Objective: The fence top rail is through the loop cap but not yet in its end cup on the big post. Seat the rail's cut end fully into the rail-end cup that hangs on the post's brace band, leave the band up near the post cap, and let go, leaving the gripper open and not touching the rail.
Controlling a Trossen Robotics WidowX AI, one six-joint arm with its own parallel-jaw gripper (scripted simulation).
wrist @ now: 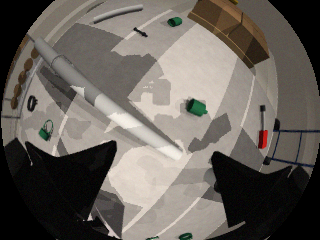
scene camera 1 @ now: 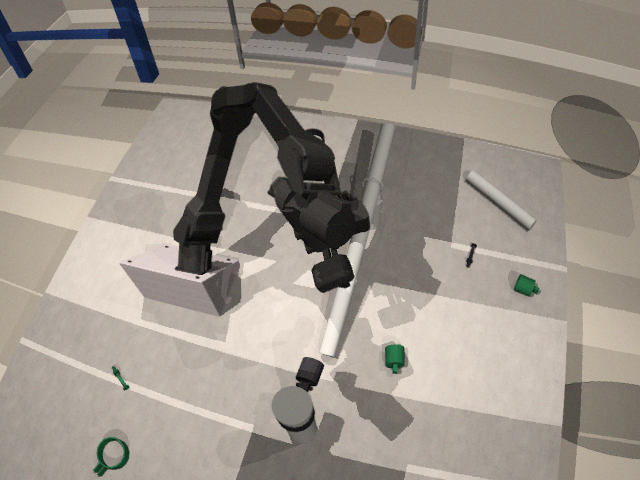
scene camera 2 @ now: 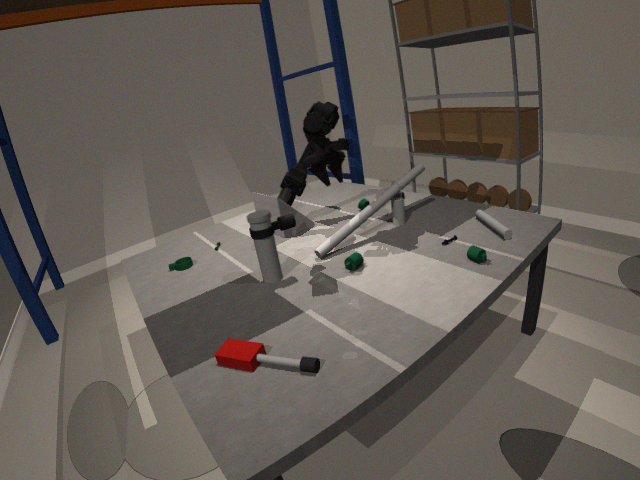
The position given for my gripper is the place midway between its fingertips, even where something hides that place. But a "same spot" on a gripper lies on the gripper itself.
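Scene:
The wrist view shows my gripper. I see my gripper in scene camera 1 [342, 267] too, and scene camera 2 shows it as well. On my gripper, [wrist: 71, 182] and [scene camera 2: 337, 164] are the same spot.

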